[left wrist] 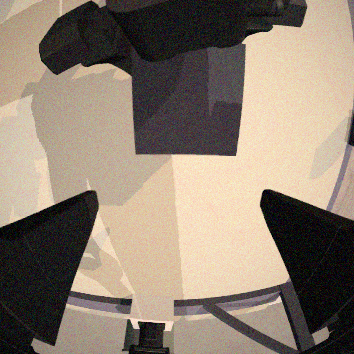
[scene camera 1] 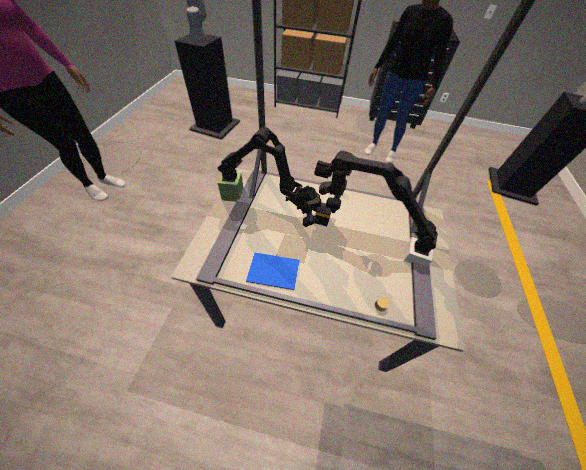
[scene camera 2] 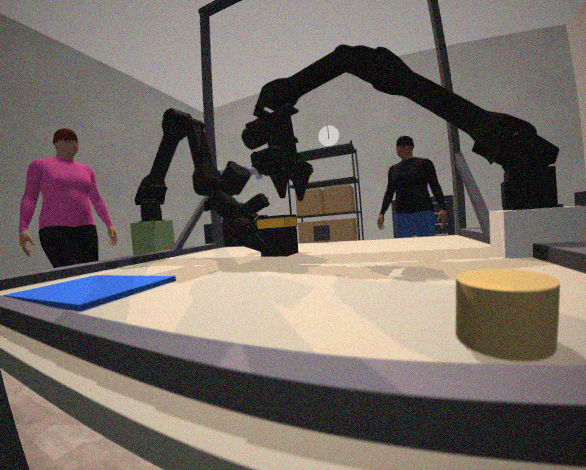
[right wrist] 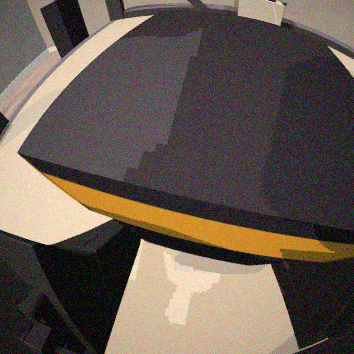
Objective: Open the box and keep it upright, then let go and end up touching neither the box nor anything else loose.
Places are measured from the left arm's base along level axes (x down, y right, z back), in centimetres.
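Pixels of known places: left gripper, fingertip midpoint: (left wrist: pixel 181 198) (scene camera 2: pixel 292 199); right gripper, fingertip midpoint: (scene camera 1: pixel 319 218) (scene camera 2: pixel 275 250); left arm's base at its link origin: (left wrist: pixel 151 325) (scene camera 1: pixel 421 248) (scene camera 2: pixel 530 208); right arm's base at its link origin: (scene camera 1: pixel 229 177).
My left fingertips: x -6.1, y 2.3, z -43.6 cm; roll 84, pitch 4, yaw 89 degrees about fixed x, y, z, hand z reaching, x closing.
Ahead of a thing's pixels: the offset from my left fingertips to its top centre. Level surfaces: height alone.
The box (scene camera 1: pixel 323 218) (scene camera 2: pixel 280 241) (left wrist: pixel 189 112) (right wrist: pixel 200 130) is black with a yellow band below its dark top. It stands upright on the table, its lid looking closed and flat. My right gripper (scene camera 2: pixel 258 239) (right wrist: pixel 203 217) is low at the side of the box and shut on it, one finger toward each side; the fingertips are partly hidden by the box in the right wrist view. My left gripper (scene camera 2: pixel 291 197) (left wrist: pixel 181 198) is open and empty, pointing down above the box and apart from it. The right arm covers part of the box top in the left wrist view.
A flat blue mat @[dx +12.0, dy -36.9, dz -15.2 cm] (scene camera 1: pixel 273 271) (scene camera 2: pixel 95 290) lies at the front left of the table @[dx +12.8 cm] (scene camera 1: pixel 330 300). A yellow cylinder @[dx +9.3, dy -33.8, dz +32.4 cm] (scene camera 1: pixel 382 304) (scene camera 2: pixel 507 315) stands at the front right. Dark frame uprights (scene camera 1: pixel 259 65) (scene camera 2: pixel 206 75) rise at the table's back, and two people stand beyond.
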